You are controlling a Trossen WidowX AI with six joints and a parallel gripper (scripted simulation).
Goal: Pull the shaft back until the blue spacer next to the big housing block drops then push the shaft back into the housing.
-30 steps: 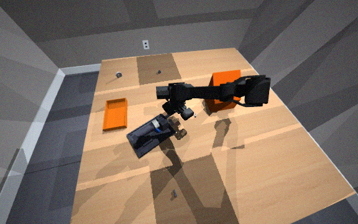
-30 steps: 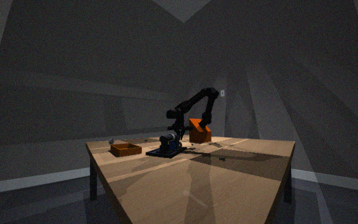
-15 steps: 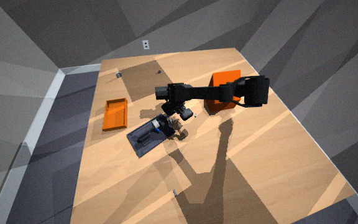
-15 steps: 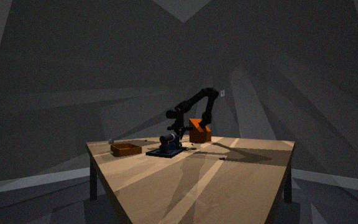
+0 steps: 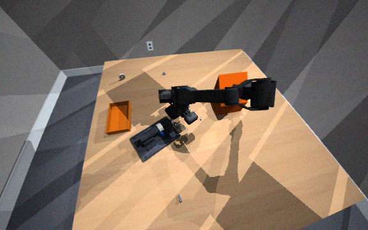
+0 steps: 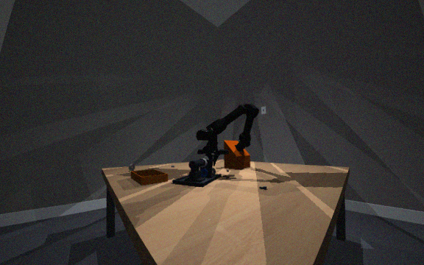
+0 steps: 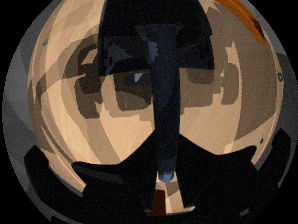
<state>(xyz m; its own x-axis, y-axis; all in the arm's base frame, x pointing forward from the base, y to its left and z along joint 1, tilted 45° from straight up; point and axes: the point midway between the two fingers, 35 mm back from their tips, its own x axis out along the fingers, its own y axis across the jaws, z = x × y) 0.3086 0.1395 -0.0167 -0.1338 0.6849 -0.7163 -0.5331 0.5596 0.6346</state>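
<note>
My gripper tip is 60 mm short of the shaft, 40 mm to the right of it and 30 mm below it. Also, from my gripper tip: orange tray 370 mm ahead, 40 mm to the right, 40 mm below; then white spacer ring 120 mm ahead, 80 mm to the left, 30 mm above; then blue spacer 120 mm ahead, 90 mm to the left, 20 mm below.
</note>
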